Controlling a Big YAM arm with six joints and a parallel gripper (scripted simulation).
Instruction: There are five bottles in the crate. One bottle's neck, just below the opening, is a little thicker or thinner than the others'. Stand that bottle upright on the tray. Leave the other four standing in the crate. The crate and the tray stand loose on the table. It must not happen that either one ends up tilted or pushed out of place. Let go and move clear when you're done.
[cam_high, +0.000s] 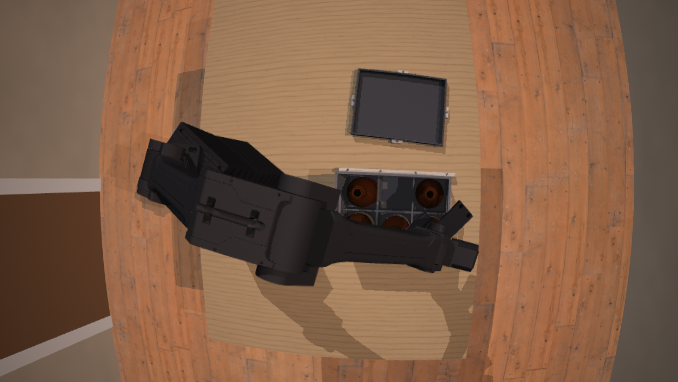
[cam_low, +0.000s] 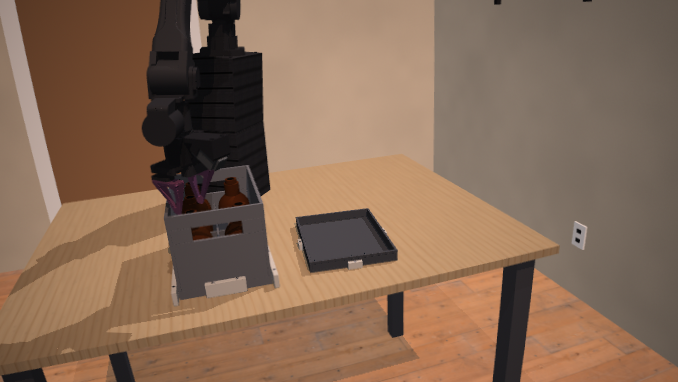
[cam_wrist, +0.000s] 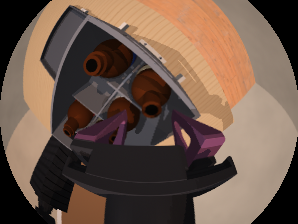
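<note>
The grey crate lies 9 cm below my hand, 9 cm behind it and 4 cm to the left of it. The rest, counted from my hand: dark tray: 32 cm to the left, 16 cm below, 11 cm behind.
</note>
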